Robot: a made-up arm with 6 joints. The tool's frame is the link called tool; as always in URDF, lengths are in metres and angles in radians. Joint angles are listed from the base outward.
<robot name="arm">
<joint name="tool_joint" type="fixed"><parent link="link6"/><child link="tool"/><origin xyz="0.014 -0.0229 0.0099" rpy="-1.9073 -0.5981 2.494"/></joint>
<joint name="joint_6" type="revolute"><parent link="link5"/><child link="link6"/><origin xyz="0.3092 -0.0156 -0.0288"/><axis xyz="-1 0 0"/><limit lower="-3.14" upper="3.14"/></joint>
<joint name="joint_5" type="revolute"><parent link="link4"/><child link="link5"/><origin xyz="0.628 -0.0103 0.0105"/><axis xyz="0 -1 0"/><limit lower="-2.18" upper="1.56"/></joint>
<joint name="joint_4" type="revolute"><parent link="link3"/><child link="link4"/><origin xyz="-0.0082 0.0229 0.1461"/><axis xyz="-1 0 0"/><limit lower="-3.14" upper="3.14"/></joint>
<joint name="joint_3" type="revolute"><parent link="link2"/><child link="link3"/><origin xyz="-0.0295 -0.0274 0.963"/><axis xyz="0 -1 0"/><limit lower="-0.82" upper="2.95"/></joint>
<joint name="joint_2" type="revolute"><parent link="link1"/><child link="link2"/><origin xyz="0.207 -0.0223 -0.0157"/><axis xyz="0 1 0"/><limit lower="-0.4" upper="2.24"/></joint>
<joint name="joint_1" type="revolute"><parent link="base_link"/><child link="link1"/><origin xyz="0.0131 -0.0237 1.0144"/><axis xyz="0 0 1"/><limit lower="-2.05" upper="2.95"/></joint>
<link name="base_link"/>
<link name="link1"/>
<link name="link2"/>
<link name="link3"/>
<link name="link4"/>
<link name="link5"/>
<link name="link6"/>
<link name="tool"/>
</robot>
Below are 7 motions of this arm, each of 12 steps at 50 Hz.
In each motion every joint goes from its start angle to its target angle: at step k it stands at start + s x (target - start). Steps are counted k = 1, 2, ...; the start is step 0. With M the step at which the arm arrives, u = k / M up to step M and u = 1 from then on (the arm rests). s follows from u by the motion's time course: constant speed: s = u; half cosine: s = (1 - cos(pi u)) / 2; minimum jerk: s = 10 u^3 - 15 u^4 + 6 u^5.
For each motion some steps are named. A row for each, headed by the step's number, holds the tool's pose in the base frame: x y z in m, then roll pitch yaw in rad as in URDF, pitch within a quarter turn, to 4 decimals.
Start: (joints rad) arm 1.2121 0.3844 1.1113 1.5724 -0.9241 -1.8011
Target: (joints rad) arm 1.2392 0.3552 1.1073 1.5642 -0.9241 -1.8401
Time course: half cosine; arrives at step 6
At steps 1, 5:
1: 0.6486 0.8038 2.5489 -2.9659 -0.4316 -2.8812
5: 0.6177 0.7850 2.5647 -3.0222 -0.4189 -2.8160

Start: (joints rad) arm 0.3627 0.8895 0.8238 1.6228 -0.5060 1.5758
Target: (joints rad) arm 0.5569 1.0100 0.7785 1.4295 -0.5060 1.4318
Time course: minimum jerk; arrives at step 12
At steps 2, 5, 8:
2: 1.8008 0.4788 1.7291 1.2739 0.5205 -2.6077
5: 1.7915 0.5961 1.6462 1.1570 0.5039 -2.6140
8: 1.7579 0.7613 1.5265 0.9971 0.4680 -2.6271

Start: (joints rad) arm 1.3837 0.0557 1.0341 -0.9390 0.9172 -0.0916
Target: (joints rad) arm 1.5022 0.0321 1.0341 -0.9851 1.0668 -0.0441
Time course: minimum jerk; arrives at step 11
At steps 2, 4, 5, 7, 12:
2: 0.3583 0.4014 2.7951 2.5416 0.6220 -2.2573
4: 0.3517 0.3943 2.7907 2.5019 0.6230 -2.2690
5: 0.3469 0.3890 2.7870 2.4721 0.6225 -2.2778
7: 0.3379 0.3784 2.7788 2.4105 0.6185 -2.2953
12: 0.3314 0.3704 2.7717 2.3626 0.6124 -2.3081

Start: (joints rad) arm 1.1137 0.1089 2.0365 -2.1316 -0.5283 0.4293
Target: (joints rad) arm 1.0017 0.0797 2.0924 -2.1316 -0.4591 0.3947
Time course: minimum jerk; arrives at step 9
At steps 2, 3, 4, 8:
2: -0.2030 -0.1613 2.7263 -1.9129 0.5064 -0.5798
3: -0.2086 -0.1694 2.7228 -1.9084 0.5116 -0.5864
4: -0.2169 -0.1804 2.7177 -1.9019 0.5187 -0.5954
8: -0.2464 -0.2130 2.6999 -1.8798 0.5399 -0.6219

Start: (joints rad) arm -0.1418 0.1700 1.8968 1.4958 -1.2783 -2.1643
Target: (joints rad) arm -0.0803 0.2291 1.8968 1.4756 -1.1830 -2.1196
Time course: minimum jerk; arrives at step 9
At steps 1, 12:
1: 0.0611 -0.3758 2.5848 2.0849 0.2195 2.3364
12: 0.1771 -0.3744 2.6190 2.2211 0.2056 2.4188

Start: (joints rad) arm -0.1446 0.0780 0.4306 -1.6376 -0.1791 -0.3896
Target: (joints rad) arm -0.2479 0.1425 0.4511 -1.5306 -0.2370 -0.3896
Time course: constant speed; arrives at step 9
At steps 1, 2, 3, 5, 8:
1: 1.1100 -0.1428 2.3720 2.3636 -0.0138 -2.3149
2: 1.1173 -0.1554 2.3664 2.3672 -0.0274 -2.3244
3: 1.1244 -0.1682 2.3608 2.3707 -0.0411 -2.3339
5: 1.1382 -0.1943 2.3493 2.3774 -0.0687 -2.3529
8: 1.1573 -0.2349 2.3312 2.3868 -0.1102 -2.3811

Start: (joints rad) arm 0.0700 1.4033 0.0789 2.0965 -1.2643 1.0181
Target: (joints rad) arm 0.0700 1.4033 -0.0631 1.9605 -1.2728 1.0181
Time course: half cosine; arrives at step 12
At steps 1, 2, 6, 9, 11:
1: 1.6635 -0.1796 0.5737 1.7120 -0.0859 3.0703
2: 1.6576 -0.1812 0.5700 1.7117 -0.0929 3.0636
6: 1.6050 -0.1950 0.5404 1.7135 -0.1532 3.0051
9: 1.5602 -0.2058 0.5193 1.7205 -0.2019 2.9559
11: 1.5434 -0.2096 0.5123 1.7243 -0.2195 2.9375

